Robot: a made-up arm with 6 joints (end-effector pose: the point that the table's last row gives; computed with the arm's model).
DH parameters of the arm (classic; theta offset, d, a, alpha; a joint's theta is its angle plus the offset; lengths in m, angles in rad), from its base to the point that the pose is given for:
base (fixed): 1.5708 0.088 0 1.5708
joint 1: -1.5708 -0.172 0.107 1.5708
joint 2: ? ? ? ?
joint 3: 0 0.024 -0.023 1.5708
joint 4: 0 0.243 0.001 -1.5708
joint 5: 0 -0.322 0.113 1.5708
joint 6: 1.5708 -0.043 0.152 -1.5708
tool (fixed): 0 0.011 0 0
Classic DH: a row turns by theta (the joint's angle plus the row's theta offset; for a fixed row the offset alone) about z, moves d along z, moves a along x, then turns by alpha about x.
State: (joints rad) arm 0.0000 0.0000 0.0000 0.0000 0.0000 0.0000
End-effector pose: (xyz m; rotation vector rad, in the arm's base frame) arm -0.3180 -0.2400 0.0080 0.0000 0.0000 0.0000
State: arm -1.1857 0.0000 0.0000 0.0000 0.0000 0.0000
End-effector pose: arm -0.3180 -0.1643 0.2804 -1.1857 0.0000 0.0000
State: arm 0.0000 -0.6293 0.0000 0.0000 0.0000 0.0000
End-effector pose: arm -0.2741 -0.2400 0.0888 0.0000 0.6293 0.0000
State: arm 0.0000 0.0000 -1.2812 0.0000 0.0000 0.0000
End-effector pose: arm -0.3180 -0.1738 0.2568 -1.2812 0.0000 0.0000
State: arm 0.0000 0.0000 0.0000 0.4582 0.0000 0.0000
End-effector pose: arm -0.2549 -0.2400 -0.0566 0.0000 -0.4582 0.0000
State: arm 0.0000 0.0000 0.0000 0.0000 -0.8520 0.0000
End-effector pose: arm -0.3180 -0.3315 0.0105 -0.8520 0.0000 0.0000
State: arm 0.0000 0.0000 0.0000 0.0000 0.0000 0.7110
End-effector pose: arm -0.3620 -0.2400 0.1045 0.0000 -0.7110 0.0000
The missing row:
joint 2: 0 0.04 -0.107 -1.5708
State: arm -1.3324 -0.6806 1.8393 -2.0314 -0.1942 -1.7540
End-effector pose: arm -0.3833 -0.3507 0.4178 -0.4154 -2.4220 -0.9231
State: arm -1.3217 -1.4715 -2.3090 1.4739 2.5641 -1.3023
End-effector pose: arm 0.1630 0.1334 0.2376 -0.9158 -2.5162 0.4567
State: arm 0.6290 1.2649 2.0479 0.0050 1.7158 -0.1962
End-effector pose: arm -0.1815 0.1042 -0.1555 -1.4517 0.1230 -1.5954
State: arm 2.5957 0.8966 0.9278 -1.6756 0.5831 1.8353
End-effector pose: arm -0.2280 0.3731 -0.2322 -2.5085 -0.0054 0.9387
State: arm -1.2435 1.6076 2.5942 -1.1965 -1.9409 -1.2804
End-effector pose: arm 0.2288 -0.0374 -0.1704 -1.9079 -0.5400 1.3993
